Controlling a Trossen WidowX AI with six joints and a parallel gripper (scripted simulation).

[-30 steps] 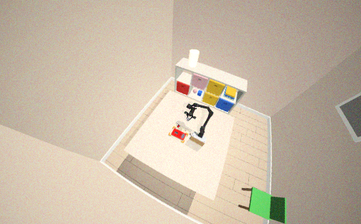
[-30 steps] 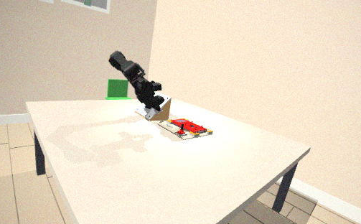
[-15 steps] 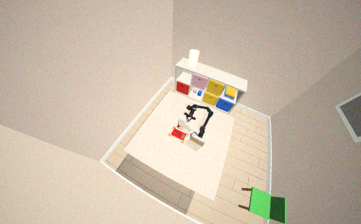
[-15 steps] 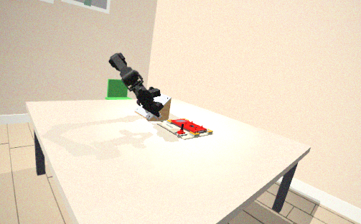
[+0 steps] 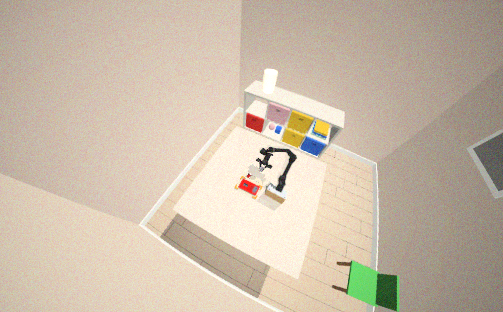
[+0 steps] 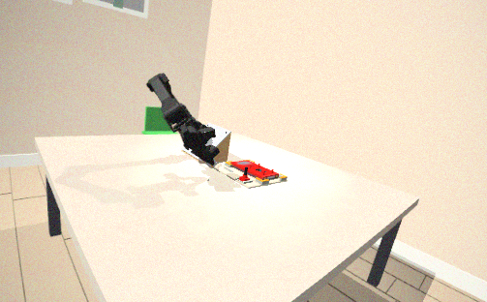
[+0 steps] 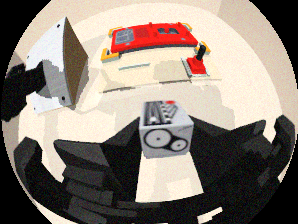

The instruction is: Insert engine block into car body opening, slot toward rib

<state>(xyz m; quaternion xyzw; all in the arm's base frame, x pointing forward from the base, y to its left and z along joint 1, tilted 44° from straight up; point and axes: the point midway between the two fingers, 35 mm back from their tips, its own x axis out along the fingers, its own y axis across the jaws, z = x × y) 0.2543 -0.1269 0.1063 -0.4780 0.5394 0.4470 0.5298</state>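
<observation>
Right now the engine block is 10 mm behind my gripper tip, 10 mm to the right of it and 10 mm above it.
</observation>
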